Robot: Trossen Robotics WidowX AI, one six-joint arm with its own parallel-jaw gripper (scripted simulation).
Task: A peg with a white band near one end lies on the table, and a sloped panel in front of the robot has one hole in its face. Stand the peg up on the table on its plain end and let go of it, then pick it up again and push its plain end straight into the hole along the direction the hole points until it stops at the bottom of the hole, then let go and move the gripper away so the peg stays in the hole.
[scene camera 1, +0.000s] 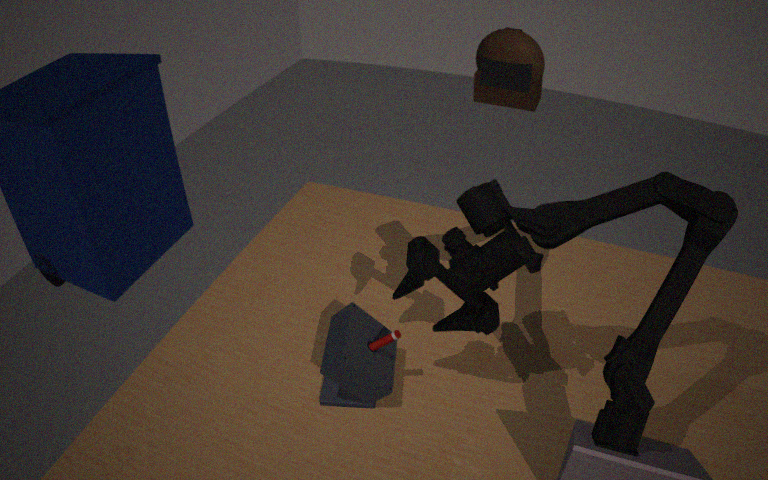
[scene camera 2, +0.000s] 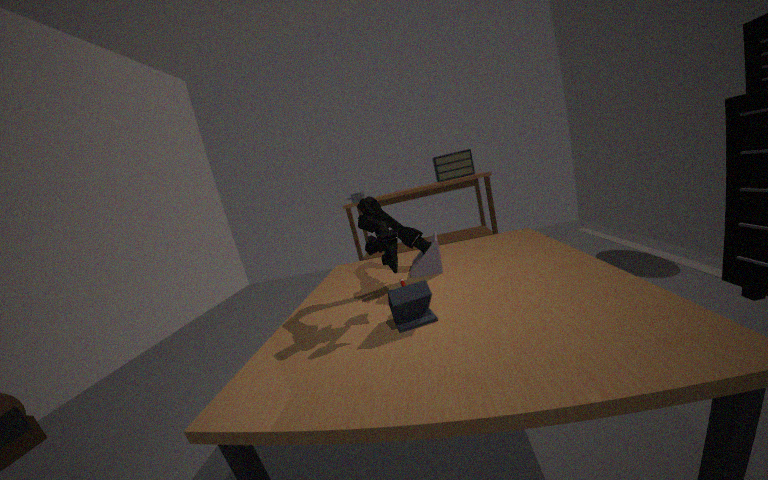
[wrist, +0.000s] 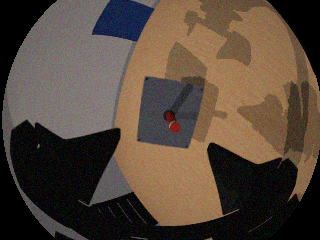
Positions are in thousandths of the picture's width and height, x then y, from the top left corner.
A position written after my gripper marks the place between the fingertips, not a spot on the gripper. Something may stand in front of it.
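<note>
You'd find my gripper (scene camera 1: 538,653) (scene camera 2: 515,555) (wrist: 520,590) open, holding nothing. There's a grey sloped panel (wrist: 498,398) here as well.
</note>
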